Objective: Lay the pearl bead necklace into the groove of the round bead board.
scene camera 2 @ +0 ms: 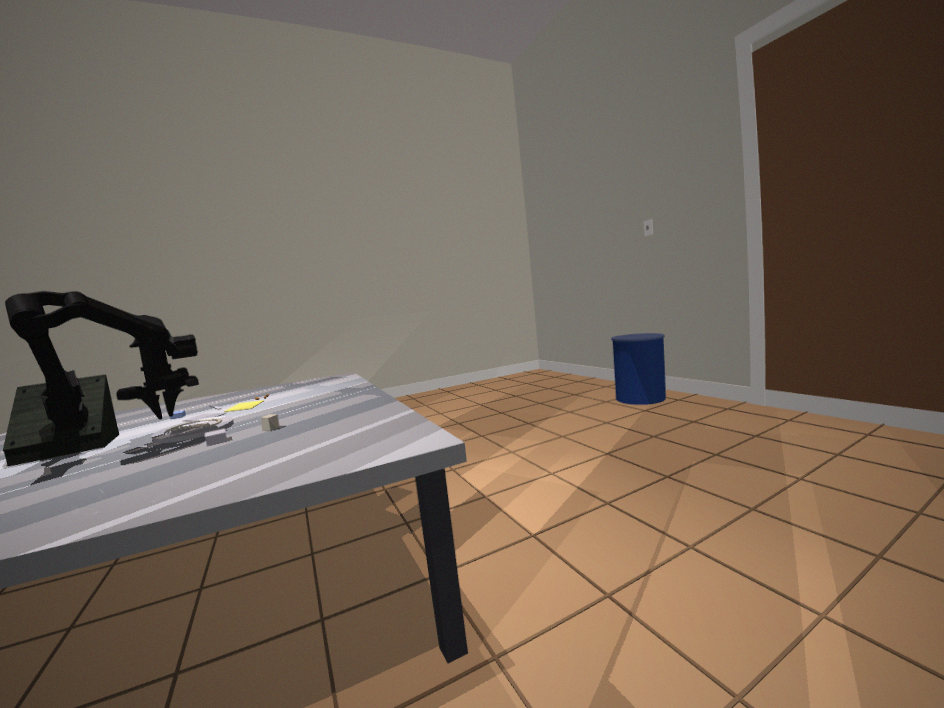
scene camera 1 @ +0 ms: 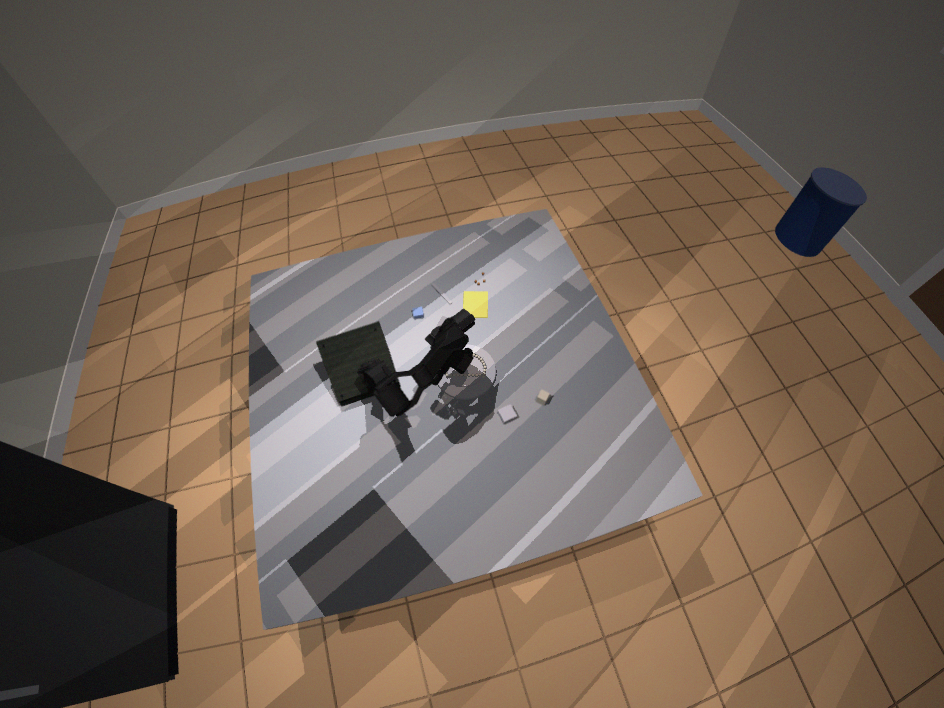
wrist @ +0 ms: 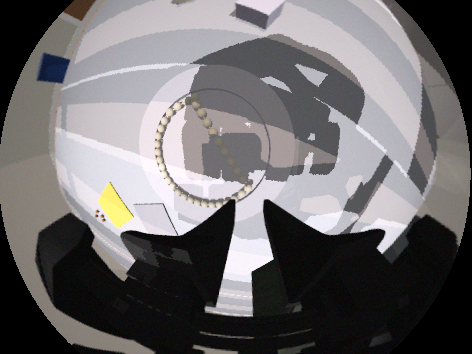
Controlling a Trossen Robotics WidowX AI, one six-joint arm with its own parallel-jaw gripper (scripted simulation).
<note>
In view: the gripper [scene camera 2: 165, 417], a yellow pad [wrist: 110, 201] and a grey card [wrist: 155, 218].
The gripper is seen too in the wrist view [wrist: 249, 203].
</note>
